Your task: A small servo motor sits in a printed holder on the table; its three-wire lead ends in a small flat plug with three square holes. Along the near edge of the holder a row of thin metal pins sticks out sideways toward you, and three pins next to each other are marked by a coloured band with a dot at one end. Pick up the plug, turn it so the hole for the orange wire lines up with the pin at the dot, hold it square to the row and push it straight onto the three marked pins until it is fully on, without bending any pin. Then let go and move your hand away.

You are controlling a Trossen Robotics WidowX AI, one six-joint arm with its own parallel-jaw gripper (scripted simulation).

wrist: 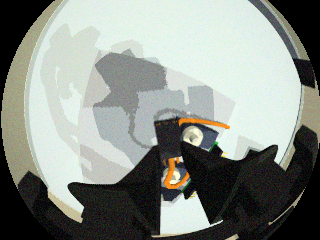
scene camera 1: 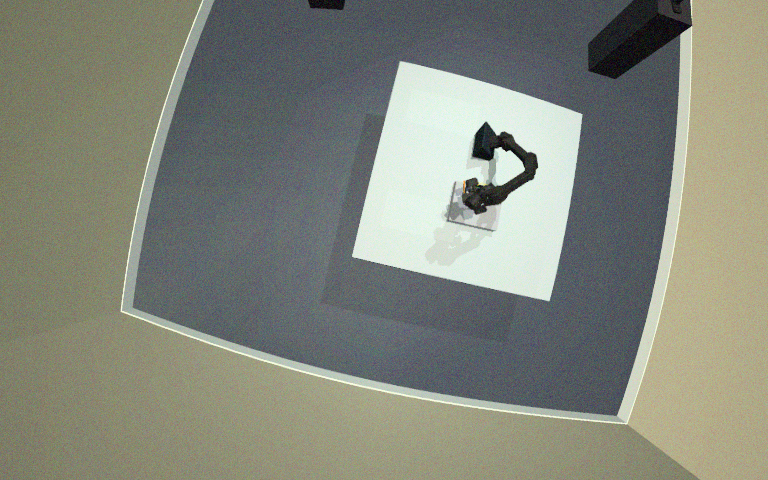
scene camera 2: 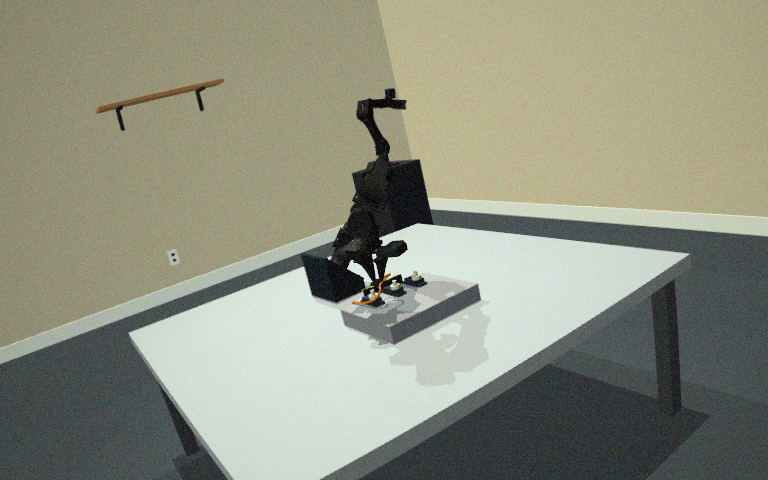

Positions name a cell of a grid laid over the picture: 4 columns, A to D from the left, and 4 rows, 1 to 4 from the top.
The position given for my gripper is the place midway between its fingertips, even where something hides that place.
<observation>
I see my gripper (scene camera 2: B3) and a grey printed holder (scene camera 2: C3).
My gripper shows as well in the wrist view (wrist: C3). The grey printed holder is seen too in the wrist view (wrist: B2) and in scene camera 1 (scene camera 1: C2).
</observation>
